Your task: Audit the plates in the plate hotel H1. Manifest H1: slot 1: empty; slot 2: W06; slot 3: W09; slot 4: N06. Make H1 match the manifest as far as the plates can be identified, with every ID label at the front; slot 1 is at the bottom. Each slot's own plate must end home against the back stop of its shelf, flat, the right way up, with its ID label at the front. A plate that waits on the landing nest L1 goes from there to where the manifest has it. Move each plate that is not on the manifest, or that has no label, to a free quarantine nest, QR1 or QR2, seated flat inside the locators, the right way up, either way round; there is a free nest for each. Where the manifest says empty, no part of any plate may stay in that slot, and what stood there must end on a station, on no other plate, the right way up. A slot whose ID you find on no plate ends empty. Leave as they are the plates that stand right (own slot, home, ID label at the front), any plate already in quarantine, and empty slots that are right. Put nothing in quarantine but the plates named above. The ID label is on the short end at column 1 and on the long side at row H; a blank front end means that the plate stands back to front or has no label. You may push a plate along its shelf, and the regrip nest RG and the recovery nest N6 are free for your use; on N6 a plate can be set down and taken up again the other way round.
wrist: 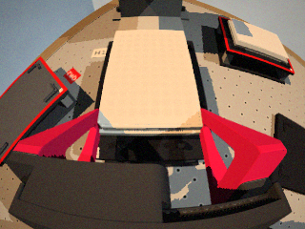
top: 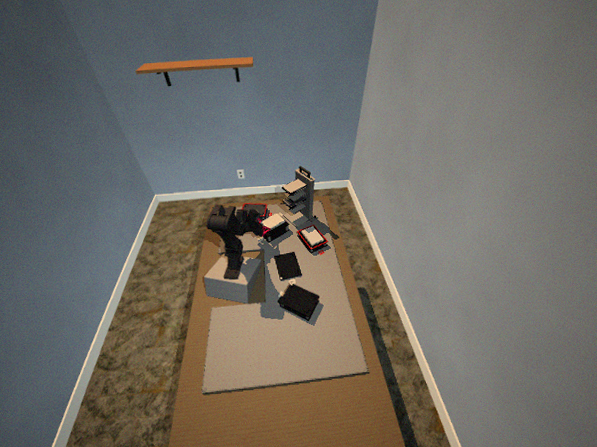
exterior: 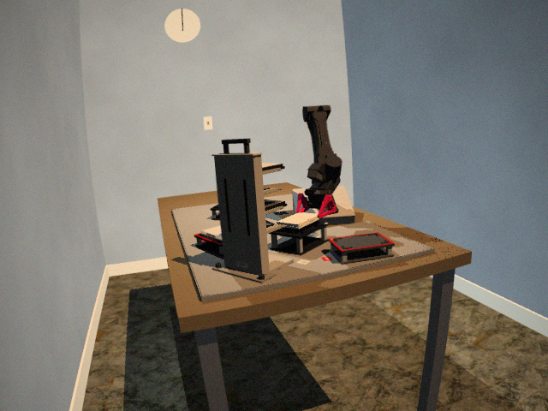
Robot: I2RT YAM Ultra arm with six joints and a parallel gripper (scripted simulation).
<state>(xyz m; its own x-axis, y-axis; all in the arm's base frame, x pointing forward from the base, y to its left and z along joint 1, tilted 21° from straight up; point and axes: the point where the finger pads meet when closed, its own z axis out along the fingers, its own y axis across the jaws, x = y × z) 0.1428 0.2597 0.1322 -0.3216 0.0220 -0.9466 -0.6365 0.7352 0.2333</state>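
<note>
My hand is 40 mm short of the tan well plate and 40 mm to the right of it. Also, from my hand: dark plate (180 mm ahead, 150 mm to the left, 80 mm above); then grey back panel (240 mm ahead, 200 mm to the left, 70 mm above); then H1 tag (80 mm ahead, 190 mm to the left, 90 mm below).
</note>
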